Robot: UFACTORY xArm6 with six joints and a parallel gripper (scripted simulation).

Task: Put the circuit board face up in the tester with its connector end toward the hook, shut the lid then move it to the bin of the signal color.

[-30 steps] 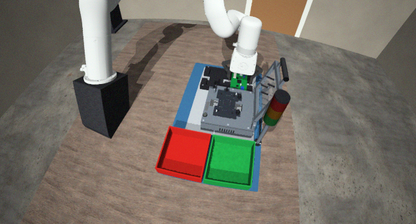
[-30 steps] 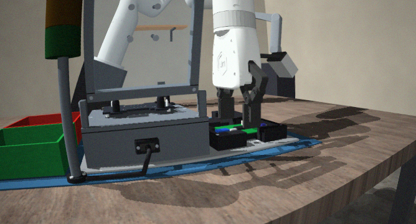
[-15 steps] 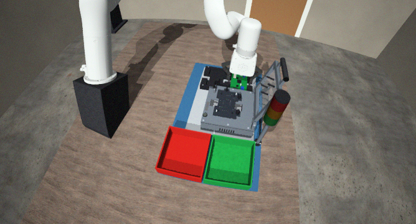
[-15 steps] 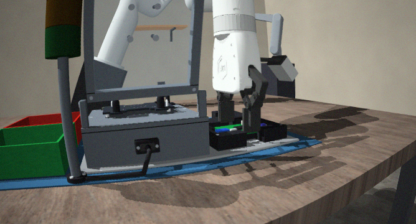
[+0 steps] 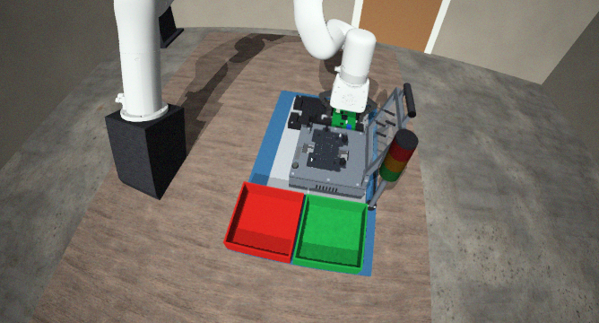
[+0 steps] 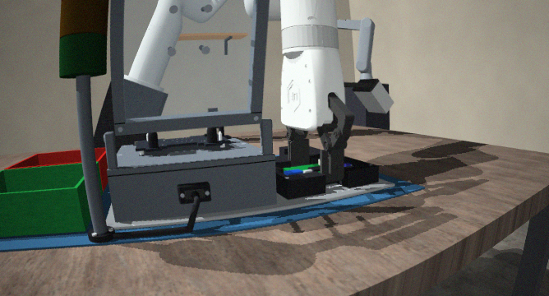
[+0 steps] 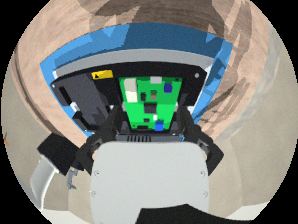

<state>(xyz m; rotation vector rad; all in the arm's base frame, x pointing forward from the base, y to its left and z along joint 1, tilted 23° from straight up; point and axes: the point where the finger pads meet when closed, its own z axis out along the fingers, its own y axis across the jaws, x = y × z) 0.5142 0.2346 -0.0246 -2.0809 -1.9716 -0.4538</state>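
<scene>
Right now the green circuit board is right at my hand. Round my hand: plate: 4 cm behind, 16 cm to the right, 5 cm above; clear lid: 8 cm ahead, 17 cm to the right, 16 cm above; green bin: 1 cm behind, 37 cm to the right, 1 cm below.
</scene>
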